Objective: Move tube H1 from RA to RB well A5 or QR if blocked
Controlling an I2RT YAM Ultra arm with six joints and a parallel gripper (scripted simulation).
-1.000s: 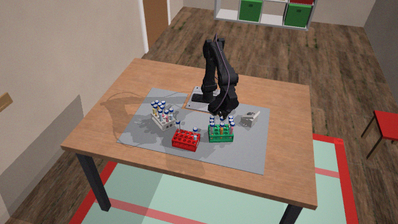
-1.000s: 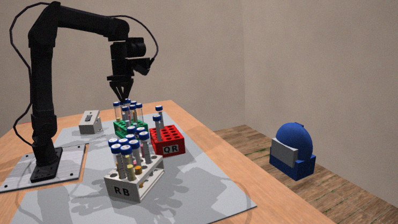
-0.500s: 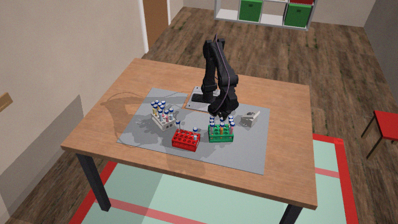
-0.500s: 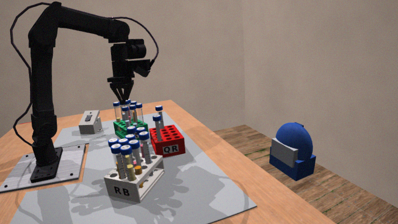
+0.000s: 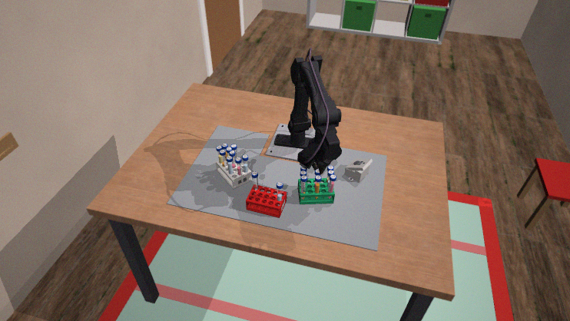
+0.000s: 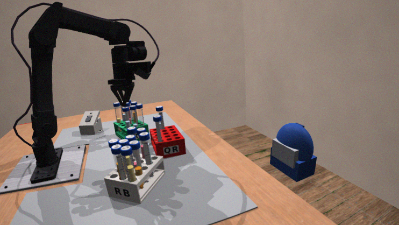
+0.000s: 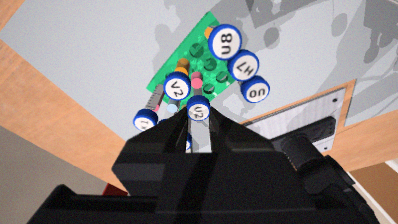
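My gripper is now 10 cm short of the clear tube, 13 cm to the left of it and 6 cm above it. From my hand the other things lie so: red rack QR: 9 cm ahead, 17 cm to the right, 10 cm below; then grey done button box: 15 cm behind, 14 cm to the left, 8 cm below; then white rack RB: 3 cm behind, 34 cm to the right, 10 cm below.
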